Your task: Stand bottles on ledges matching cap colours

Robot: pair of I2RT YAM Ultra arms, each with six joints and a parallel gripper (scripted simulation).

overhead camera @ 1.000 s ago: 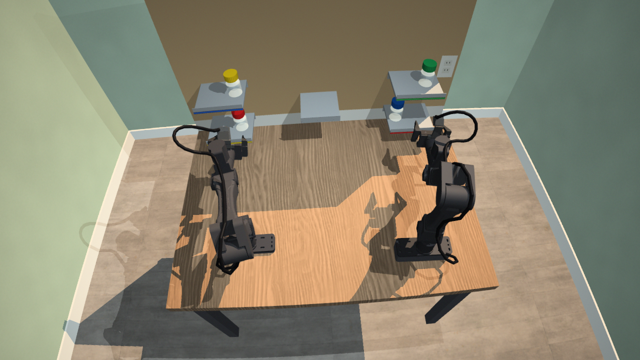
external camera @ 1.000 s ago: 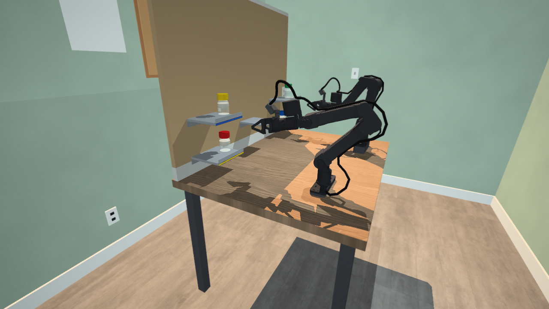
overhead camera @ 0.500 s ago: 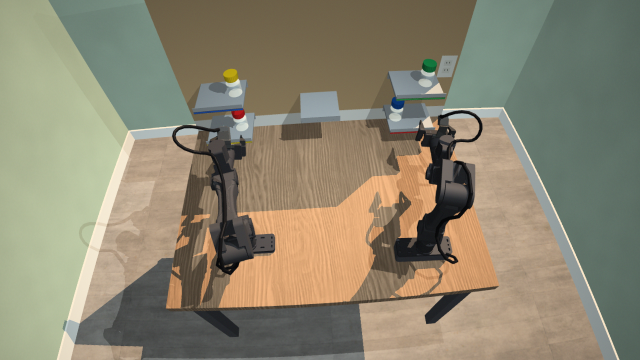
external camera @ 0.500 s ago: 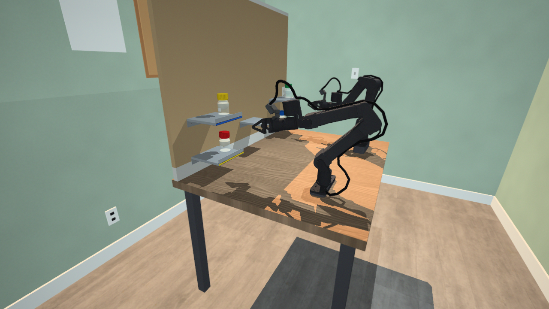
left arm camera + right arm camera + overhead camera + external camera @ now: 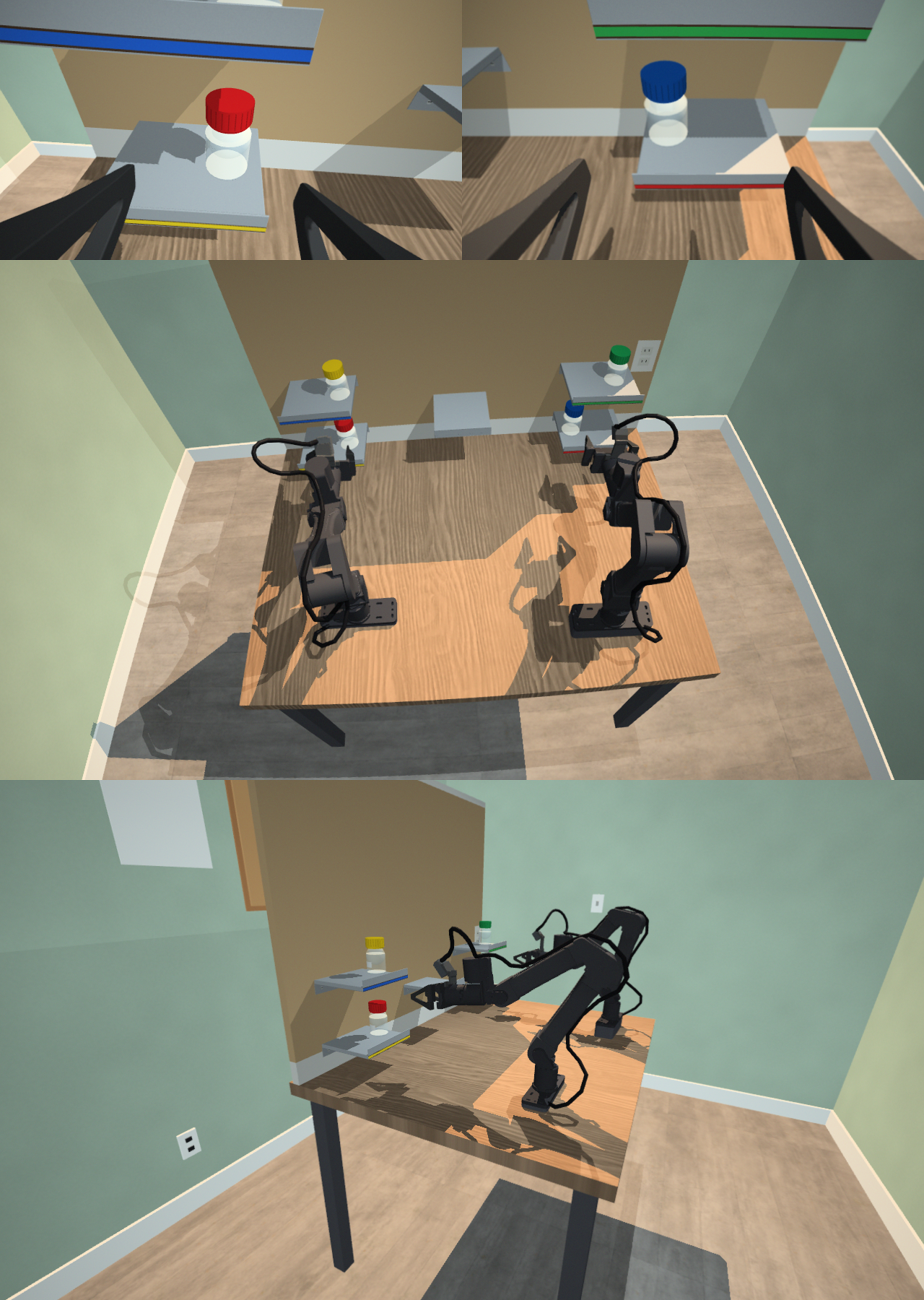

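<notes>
The red-capped bottle lies 16 cm ahead of my left hand, 2 cm to the left of it and 10 cm below it. From my left hand the other things lie so: brown wall panel 31 cm ahead, 32 cm to the right, 21 cm above; then blue-capped bottle 24 cm ahead, 66 cm to the right, 10 cm below; then yellow-capped bottle 17 cm ahead, 1 cm to the left, 9 cm above.
</notes>
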